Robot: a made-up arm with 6 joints.
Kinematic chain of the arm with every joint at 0, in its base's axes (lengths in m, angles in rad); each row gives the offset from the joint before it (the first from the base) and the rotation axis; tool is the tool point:
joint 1: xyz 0 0 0.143 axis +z
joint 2: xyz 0 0.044 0 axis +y
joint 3: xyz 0 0 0.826 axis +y
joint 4: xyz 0 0 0.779 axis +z
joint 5: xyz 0 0 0 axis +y
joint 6: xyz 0 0 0.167 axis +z
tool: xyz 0 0 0
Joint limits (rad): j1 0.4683..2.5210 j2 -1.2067..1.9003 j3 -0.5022..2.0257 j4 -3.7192..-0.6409 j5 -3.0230..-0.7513 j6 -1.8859..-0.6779
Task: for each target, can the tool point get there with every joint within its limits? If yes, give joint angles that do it. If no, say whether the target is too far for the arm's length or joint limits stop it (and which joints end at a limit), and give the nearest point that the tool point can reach.
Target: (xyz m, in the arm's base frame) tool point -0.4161 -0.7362 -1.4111
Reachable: no: joint limits stop it (at a limit: joint 1, joint 2) | nearest point -0.3227 0.0294 -0.8658 | short by 0.945 m
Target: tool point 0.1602 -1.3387 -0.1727
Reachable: no: joint limits stop it (at a limit: joint 2, joint 3, joint 4) | nearest point 0.1768 -1.4777 0.2082 | short by 0.406 m
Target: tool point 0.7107 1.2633 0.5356
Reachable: yes | joints 0.9354 1.1789 0.2929 -1.4963 -2.2091 -1.4427
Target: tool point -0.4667 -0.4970 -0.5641
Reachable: no: joint limits stop it (at a limit: joint 1, joint 2, joint 3) | nearest point -0.2781 -0.0528 -0.6473 | short by 0.490 m
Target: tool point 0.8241 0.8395 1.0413
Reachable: yes | joints 0.6483 0.7181 0.3783 -1.8576 -2.2200 -1.0990
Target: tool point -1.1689 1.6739 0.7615
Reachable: no: too far | nearest point -0.9509 1.3617 0.6461 | short by 0.398 m
